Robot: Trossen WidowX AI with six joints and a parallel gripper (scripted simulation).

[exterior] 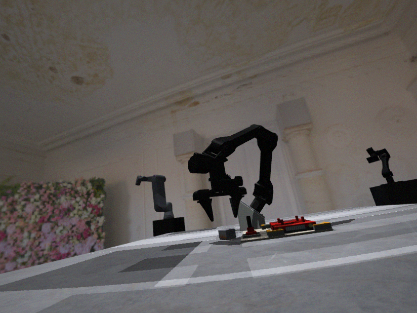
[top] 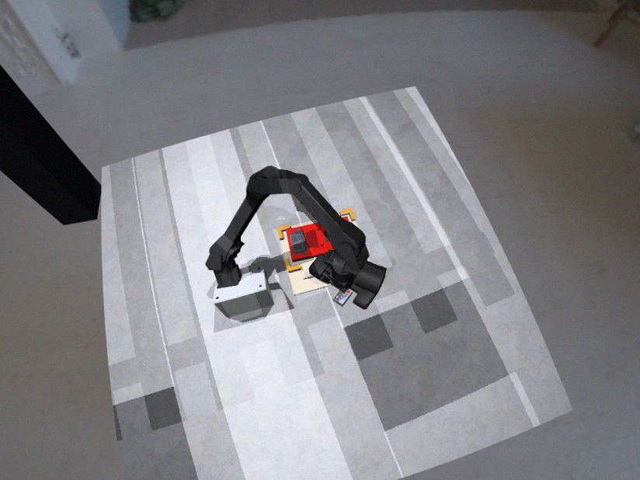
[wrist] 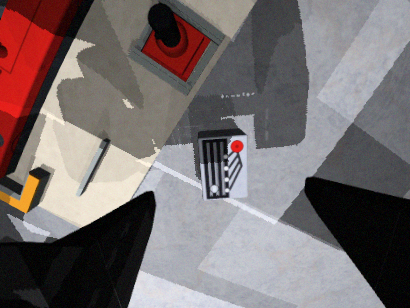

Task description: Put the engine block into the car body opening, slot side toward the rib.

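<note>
Right now the grey engine block is 5 cm below my gripper tip.
</note>
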